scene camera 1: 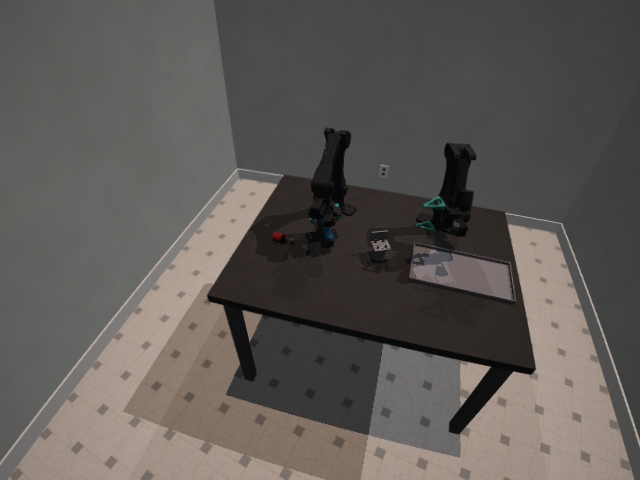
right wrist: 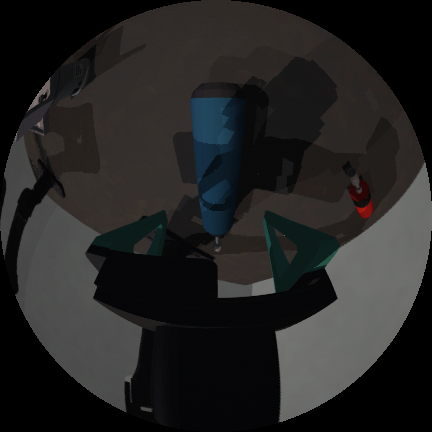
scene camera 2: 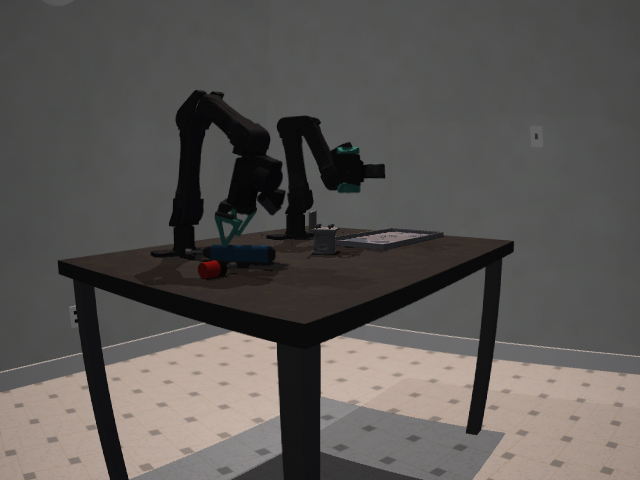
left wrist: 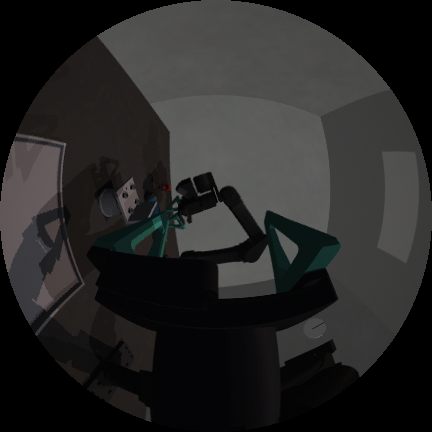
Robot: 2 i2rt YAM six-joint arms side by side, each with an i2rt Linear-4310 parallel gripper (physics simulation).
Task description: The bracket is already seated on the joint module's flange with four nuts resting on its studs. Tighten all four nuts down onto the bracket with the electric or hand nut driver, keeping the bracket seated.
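Where they show: left gripper, fingertip midpoint: (scene camera 1: pixel 419 215) (scene camera 2: pixel 344 167) (left wrist: pixel 215 215); right gripper, fingertip midpoint: (right wrist: pixel 214 215) (scene camera 2: pixel 231 240); left arm's base at its link origin: (right wrist: pixel 49 176) (scene camera 2: pixel 295 236); right arm's base at its link origin: (right wrist: pixel 174 243) (scene camera 2: pixel 184 253).
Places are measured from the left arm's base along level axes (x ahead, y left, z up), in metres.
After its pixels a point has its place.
The blue-handled driver (scene camera 1: pixel 326 236) @(x 0.408, y -0.380, z 0.036 m) (scene camera 2: pixel 240 253) @(x 0.379, y -0.419, z 0.023 m) (right wrist: pixel 217 150) @(x 0.387, y -0.386, z 0.041 m) lies on its side on the table. My right gripper (scene camera 1: pixel 324 217) @(x 0.344, y -0.426, z 0.052 m) (scene camera 2: pixel 232 238) @(x 0.344, y -0.426, z 0.052 m) (right wrist: pixel 214 215) @(x 0.344, y -0.426, z 0.052 m) is open and empty above its shaft end. The grey joint module (scene camera 1: pixel 378 255) @(x 0.383, y -0.140, z 0.029 m) (scene camera 2: pixel 324 242) @(x 0.378, y -0.165, z 0.031 m) (left wrist: pixel 108 202) @(x 0.347, y -0.120, z 0.029 m) stands upright near the middle of the table. The bracket (scene camera 1: pixel 380 244) @(x 0.357, y -0.148, z 0.067 m) (left wrist: pixel 129 196) @(x 0.360, y -0.145, z 0.068 m) sits on top, with its plate upright at the back and several small dark nuts on its flat part. How far down the nuts sit is too small to tell. My left gripper (scene camera 1: pixel 422 215) @(x 0.299, y -0.031, z 0.232 m) (scene camera 2: pixel 350 169) @(x 0.299, y -0.031, z 0.232 m) (left wrist: pixel 215 215) @(x 0.299, y -0.031, z 0.232 m) is open and empty, raised above the table.
A smaller red driver (scene camera 1: pixel 279 237) @(x 0.520, y -0.552, z 0.028 m) (scene camera 2: pixel 209 269) @(x 0.532, y -0.577, z 0.021 m) (left wrist: pixel 165 187) @(x 0.498, y -0.532, z 0.025 m) (right wrist: pixel 361 197) @(x 0.499, y -0.532, z 0.030 m) lies left of the blue-handled one in scene camera 1. A shallow rimmed tray (scene camera 1: pixel 465 295) @(x 0.356, y 0.233, z 0.003 m) (left wrist: pixel 62 170) @(x 0.374, y 0.004, z 0.016 m) lies right of the module there, in front of my left arm.
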